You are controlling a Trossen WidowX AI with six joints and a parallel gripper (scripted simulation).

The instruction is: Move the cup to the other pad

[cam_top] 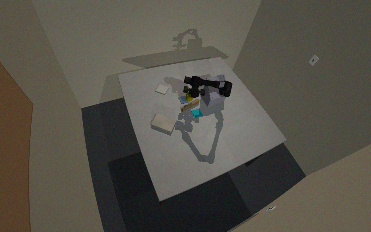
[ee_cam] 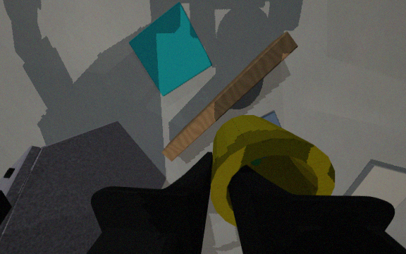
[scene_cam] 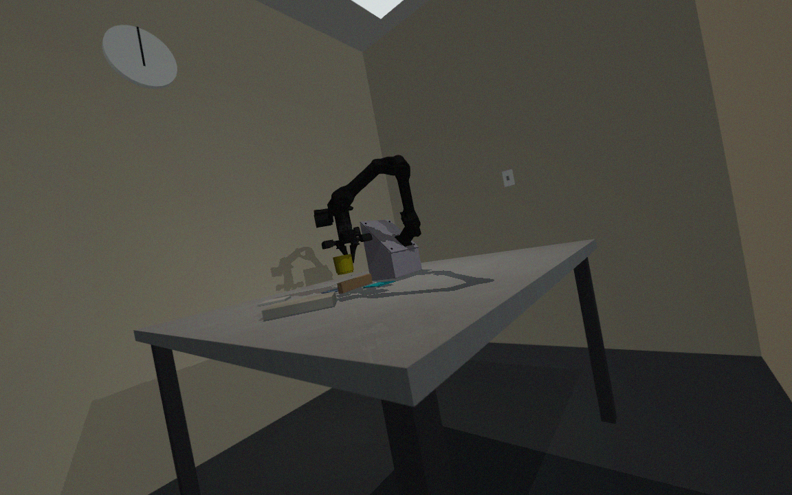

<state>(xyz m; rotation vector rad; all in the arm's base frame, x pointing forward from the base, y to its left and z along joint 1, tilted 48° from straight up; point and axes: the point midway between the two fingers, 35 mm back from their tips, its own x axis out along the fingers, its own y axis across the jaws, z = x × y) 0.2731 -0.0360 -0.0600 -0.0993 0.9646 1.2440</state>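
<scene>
Right now the teal pad is 12 cm to the left of my gripper tip and 10 cm below it. Round my gripper tip: wooden bar (8 cm below, 3 cm to the left, 2 cm ahead); green marble (4 cm to the right, 2 cm below, 2 cm ahead); yellow cup (2 cm to the right, 2 cm ahead).
</scene>
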